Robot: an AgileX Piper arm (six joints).
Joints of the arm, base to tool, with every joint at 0 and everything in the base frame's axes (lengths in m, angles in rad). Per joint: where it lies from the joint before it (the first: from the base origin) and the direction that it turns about. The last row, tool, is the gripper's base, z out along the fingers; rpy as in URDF.
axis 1: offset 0 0 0.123 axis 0 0 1
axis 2: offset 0 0 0 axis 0 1 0
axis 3: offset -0.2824 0 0.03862 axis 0 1 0
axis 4: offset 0.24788 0 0.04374 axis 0.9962 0 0.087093
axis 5: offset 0 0 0 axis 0 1 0
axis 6: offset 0.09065 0 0.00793 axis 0.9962 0 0.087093
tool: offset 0 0 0 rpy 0 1.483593 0
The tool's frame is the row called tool.
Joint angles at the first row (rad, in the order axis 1, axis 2, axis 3, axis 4, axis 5, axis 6):
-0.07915, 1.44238, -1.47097, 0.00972, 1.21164, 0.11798
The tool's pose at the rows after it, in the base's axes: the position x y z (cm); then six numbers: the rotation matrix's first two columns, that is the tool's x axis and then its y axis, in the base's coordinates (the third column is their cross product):
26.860, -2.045, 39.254, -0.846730, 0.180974, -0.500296, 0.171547, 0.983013, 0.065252
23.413, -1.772, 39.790, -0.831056, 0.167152, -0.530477, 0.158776, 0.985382, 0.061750
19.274, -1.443, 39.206, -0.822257, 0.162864, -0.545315, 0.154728, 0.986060, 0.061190
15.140, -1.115, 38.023, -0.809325, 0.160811, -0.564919, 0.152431, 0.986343, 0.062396
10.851, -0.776, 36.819, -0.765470, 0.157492, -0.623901, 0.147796, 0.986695, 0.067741
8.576, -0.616, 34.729, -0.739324, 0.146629, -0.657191, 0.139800, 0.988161, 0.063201
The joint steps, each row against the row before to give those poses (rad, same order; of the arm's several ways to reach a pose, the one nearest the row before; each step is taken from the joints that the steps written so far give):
0.00001, -0.07782, 0.02489, 0.00026, -0.00087, -0.00778
-0.00002, -0.12366, 0.08913, 0.00001, -0.00003, -0.01263
0.00004, -0.15079, 0.13113, -0.00003, 0.00220, -0.00354
0.00002, -0.15943, 0.13571, -0.00001, 0.00007, -0.00100
-0.00007, -0.18406, 0.12731, 0.00005, -0.01719, -0.00008
-0.00011, -0.12279, 0.12094, -0.00217, -0.04087, -0.00838

